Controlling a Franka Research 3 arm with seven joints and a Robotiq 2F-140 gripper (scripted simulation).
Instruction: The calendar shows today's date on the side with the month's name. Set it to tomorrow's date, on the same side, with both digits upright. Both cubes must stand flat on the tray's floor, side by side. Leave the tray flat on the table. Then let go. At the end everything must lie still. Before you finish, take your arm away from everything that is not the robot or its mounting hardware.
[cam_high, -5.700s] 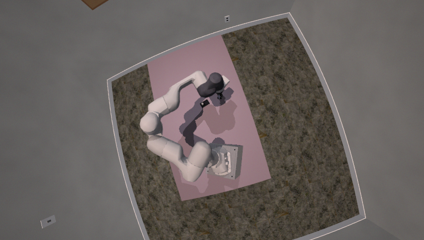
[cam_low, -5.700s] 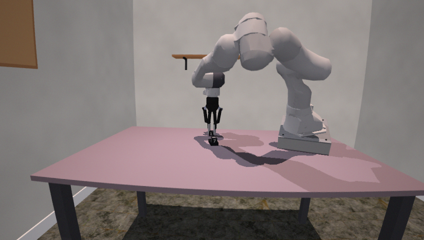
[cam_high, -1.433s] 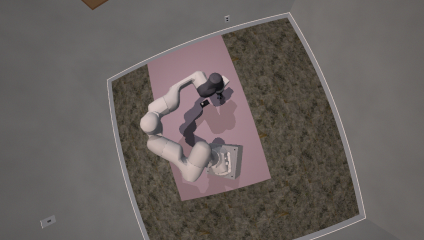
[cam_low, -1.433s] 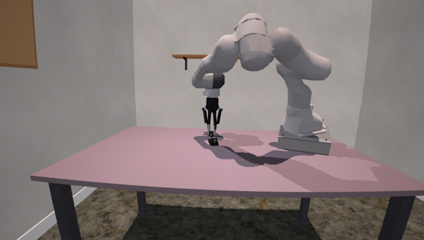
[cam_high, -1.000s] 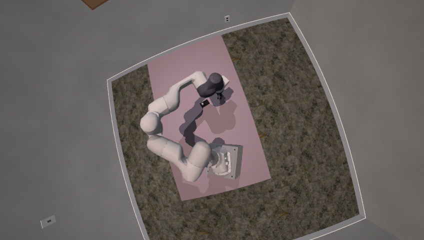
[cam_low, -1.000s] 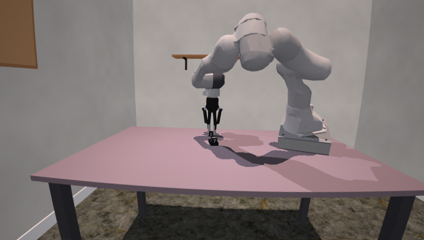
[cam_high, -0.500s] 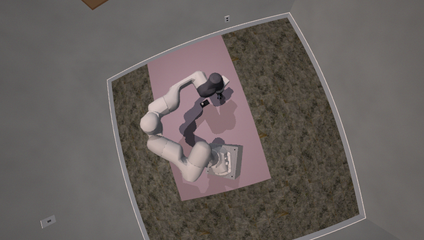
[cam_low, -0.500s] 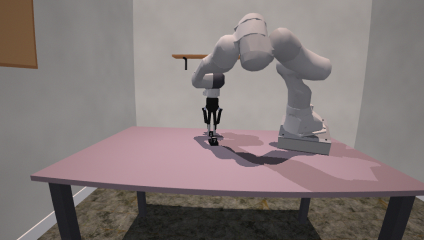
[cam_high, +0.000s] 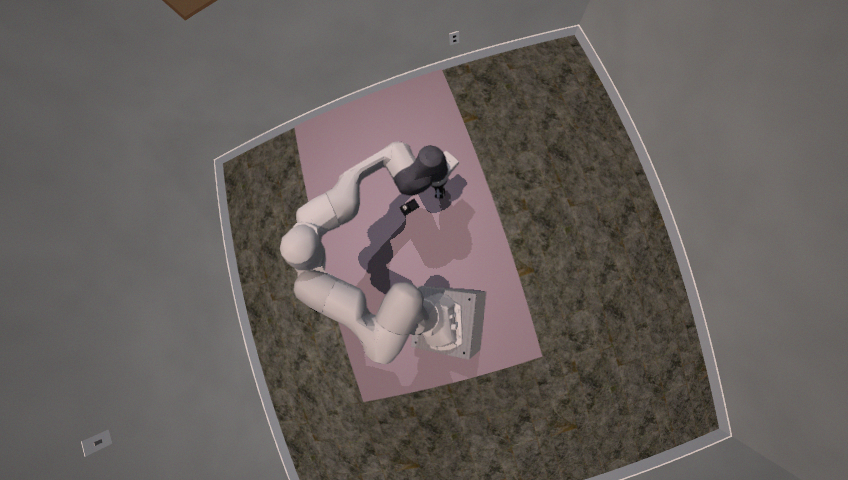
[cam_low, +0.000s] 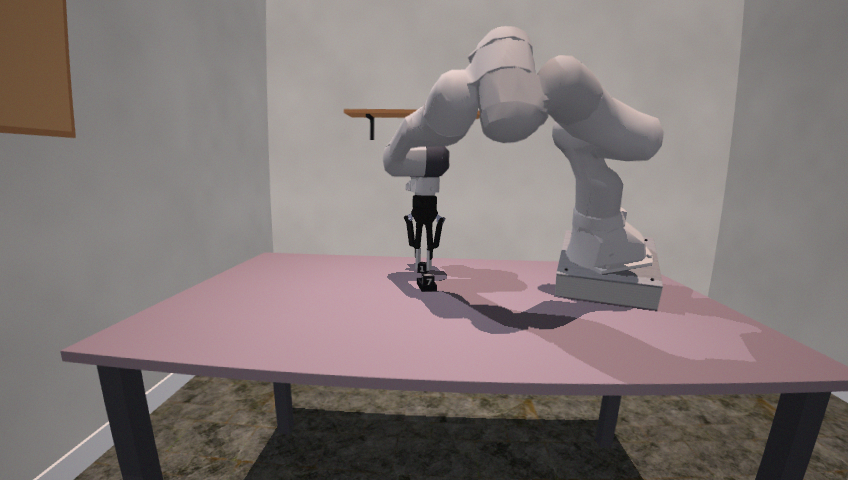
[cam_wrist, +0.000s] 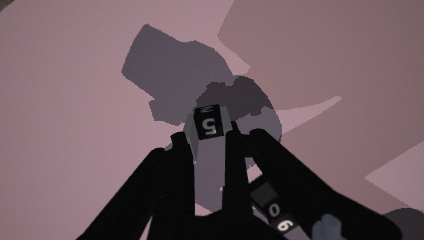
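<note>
My gripper is now 30 mm above the black digit cube. Also, from my hand: black calendar tray: 30 mm behind, 150 mm to the left, 30 mm below.
</note>
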